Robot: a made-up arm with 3 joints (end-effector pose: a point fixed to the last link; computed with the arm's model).
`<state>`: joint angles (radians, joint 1 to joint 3).
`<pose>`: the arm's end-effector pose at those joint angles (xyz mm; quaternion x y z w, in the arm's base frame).
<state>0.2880 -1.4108 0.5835</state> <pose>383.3 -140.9 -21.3 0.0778 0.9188 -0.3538 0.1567</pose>
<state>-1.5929 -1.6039 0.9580</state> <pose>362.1 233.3 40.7 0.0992 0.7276 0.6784 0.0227</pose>
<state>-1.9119 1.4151 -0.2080</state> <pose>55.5 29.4 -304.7 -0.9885 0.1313 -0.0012 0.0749</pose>
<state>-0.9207 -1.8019 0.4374</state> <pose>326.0 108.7 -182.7 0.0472 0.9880 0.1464 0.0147</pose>
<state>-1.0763 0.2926 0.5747</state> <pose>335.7 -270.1 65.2 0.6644 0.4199 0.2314 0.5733</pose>
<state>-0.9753 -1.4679 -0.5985</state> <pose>393.7 -156.0 -187.4 0.1950 0.9090 -0.3207 0.1816</pose>
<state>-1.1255 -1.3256 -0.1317</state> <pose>419.5 -29.7 -194.4 0.2684 0.9468 -0.0201 0.1766</pose>
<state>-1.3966 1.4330 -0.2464</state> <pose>34.5 -152.2 -237.8 0.9778 -0.1329 0.0044 0.1619</pose>
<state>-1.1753 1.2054 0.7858</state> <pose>89.1 -279.7 68.0 0.7014 -0.0121 0.1524 0.6961</pose>
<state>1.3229 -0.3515 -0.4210</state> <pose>379.6 120.9 469.4 -0.0183 0.1381 -0.7401 0.6579</pose>
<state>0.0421 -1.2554 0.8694</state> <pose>407.6 -39.8 -30.7 0.1119 0.9681 -0.0898 0.2053</pose>
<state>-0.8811 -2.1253 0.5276</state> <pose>235.6 134.7 -194.2 0.0633 -0.9797 -0.1520 0.1139</pose>
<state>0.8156 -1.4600 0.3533</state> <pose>378.8 -207.6 125.4 0.0087 0.7275 -0.6709 0.1437</pose>
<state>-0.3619 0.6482 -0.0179</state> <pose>202.1 -333.9 232.1 0.6607 0.2789 -0.0898 0.6911</pose>
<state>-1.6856 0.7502 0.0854</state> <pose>196.3 -184.6 -235.0 0.9542 0.1704 0.1448 0.1990</pose>
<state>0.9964 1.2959 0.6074</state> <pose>121.8 204.6 430.7 -0.1944 0.1406 0.0416 0.9699</pose>
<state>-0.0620 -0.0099 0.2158</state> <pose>385.0 -218.0 281.2 0.3932 0.5754 -0.1961 0.6898</pose>
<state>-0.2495 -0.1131 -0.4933</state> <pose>274.0 -350.6 199.6 0.5850 0.4794 -0.4133 0.5071</pose>
